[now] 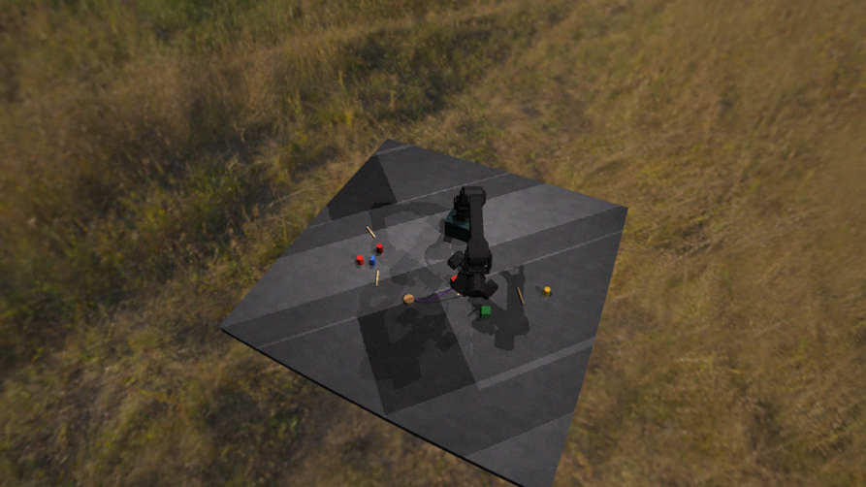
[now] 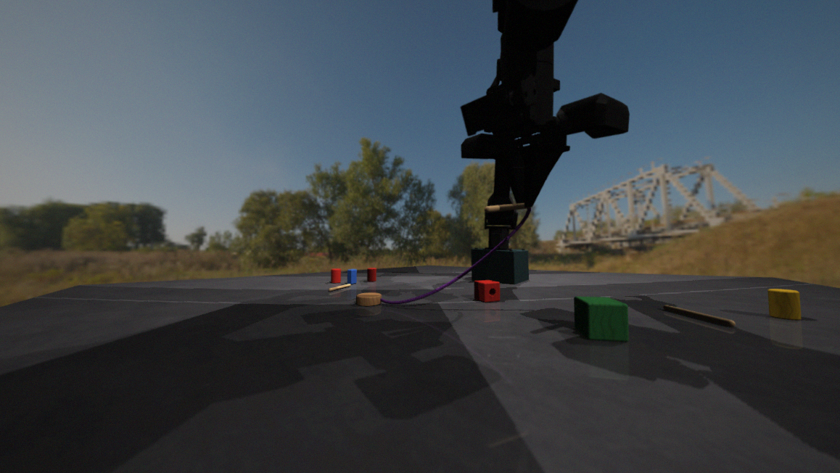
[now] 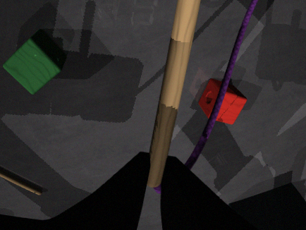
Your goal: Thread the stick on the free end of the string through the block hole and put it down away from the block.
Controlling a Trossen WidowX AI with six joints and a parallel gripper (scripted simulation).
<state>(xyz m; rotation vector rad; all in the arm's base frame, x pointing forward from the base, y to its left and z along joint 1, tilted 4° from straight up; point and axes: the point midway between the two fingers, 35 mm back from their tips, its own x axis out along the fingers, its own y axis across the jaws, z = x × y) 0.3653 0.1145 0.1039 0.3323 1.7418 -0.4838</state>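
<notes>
My gripper tip is 30 mm short of the green block, 70 mm to the right of it and 120 mm above it. Round my gripper tip: red block 80 mm behind, 70 mm to the right, 120 mm below; thin wooden stick 10 mm ahead, 10 mm to the right; loose stick 100 mm behind, 180 mm to the left, 140 mm below.
</notes>
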